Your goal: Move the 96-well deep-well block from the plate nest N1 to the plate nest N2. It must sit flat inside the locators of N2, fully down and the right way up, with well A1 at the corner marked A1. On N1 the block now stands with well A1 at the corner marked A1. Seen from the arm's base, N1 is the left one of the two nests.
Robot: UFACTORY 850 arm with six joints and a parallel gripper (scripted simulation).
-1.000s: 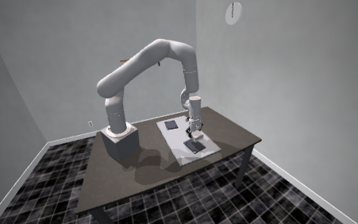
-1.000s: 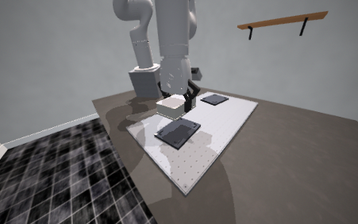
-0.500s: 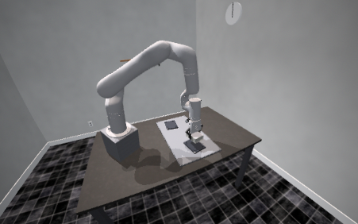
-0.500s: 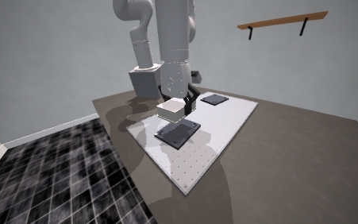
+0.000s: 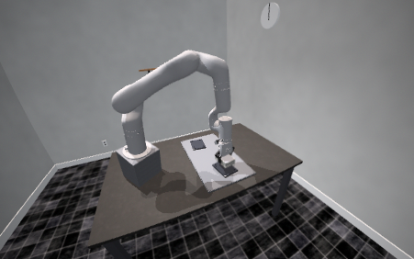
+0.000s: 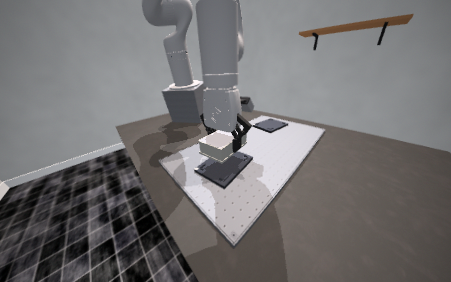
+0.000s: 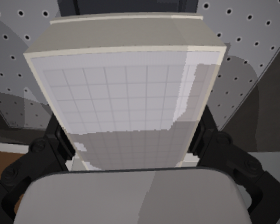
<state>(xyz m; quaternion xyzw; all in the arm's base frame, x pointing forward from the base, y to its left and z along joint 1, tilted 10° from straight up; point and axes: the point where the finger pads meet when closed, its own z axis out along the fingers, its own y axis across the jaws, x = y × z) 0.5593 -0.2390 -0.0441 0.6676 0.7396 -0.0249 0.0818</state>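
My gripper is now 80 mm above the nest. Round my hand: white deep-well block: right at my hand.
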